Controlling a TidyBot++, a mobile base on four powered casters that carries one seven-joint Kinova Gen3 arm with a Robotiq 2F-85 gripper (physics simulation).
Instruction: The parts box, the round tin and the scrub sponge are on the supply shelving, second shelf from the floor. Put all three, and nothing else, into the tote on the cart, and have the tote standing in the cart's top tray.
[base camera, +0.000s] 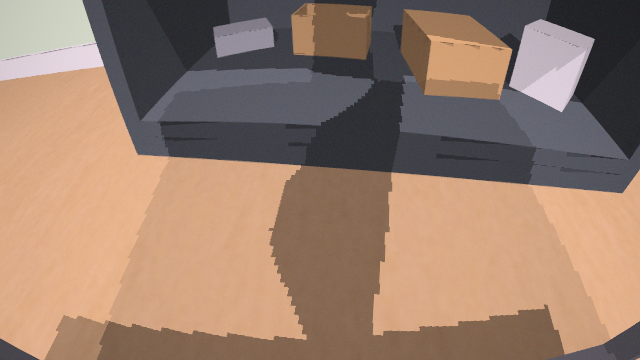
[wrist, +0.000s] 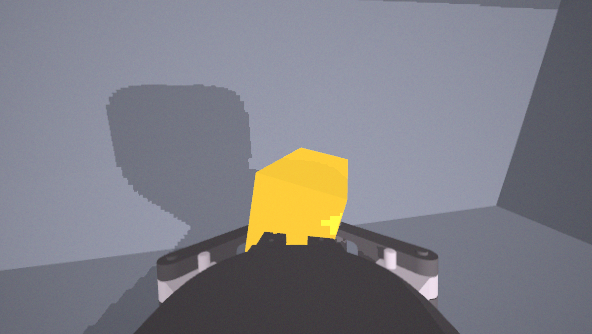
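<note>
My gripper (wrist: 297, 218) is shut on a yellow block (wrist: 300, 200), which sticks out past the fingertips in the wrist view. It may be the scrub sponge, but its kind is not certain. The block is in front of a grey upright panel (wrist: 400, 100), with a grey flat surface (wrist: 500, 260) lower down. The supply shelving (base camera: 240, 142) shows its bottom part in the base camera view. The gripper does not show in that view. The round tin, the tote and the cart do not show in either view, and no thing can be surely told as the parts box.
On the shelving's bottom board stand a small grey box (base camera: 244, 39), an open-topped tan box (base camera: 340, 32), a larger tan carton (base camera: 465, 65) and a tilted white box (base camera: 550, 65). A dark side panel (wrist: 555, 125) rises at the right in the wrist view. Wooden floor (base camera: 220, 225) lies before the shelving.
</note>
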